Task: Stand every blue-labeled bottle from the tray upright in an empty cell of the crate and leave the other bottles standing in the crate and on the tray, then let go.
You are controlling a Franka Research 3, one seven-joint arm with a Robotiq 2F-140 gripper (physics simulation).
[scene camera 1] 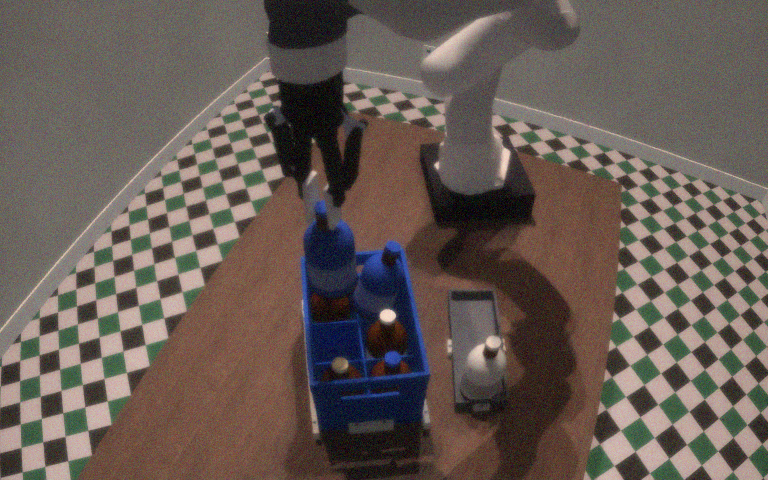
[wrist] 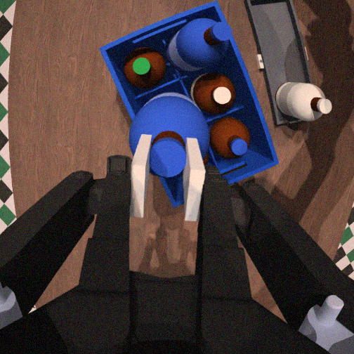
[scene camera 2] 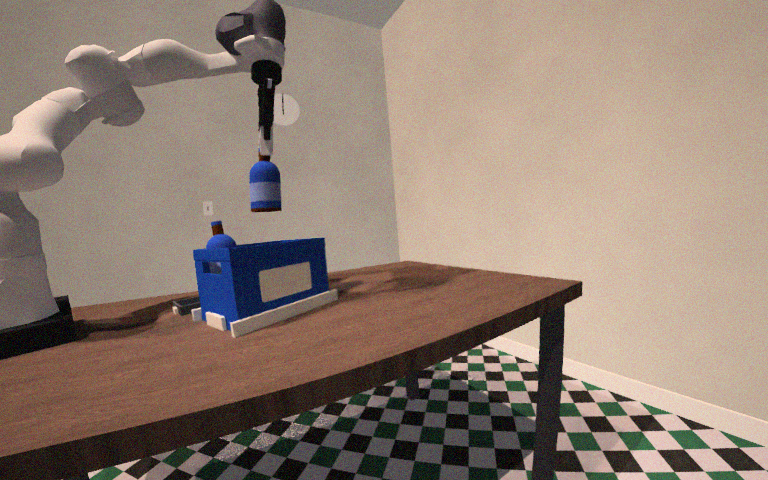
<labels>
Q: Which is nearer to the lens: the blue-capped bottle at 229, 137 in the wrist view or the blue-labeled bottle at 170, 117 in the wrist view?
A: The blue-labeled bottle.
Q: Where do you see a blue-labeled bottle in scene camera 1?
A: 330, 255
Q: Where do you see a white bottle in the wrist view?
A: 305, 101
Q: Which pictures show the white bottle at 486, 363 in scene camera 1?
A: Scene camera 1 and the wrist view only.
</labels>
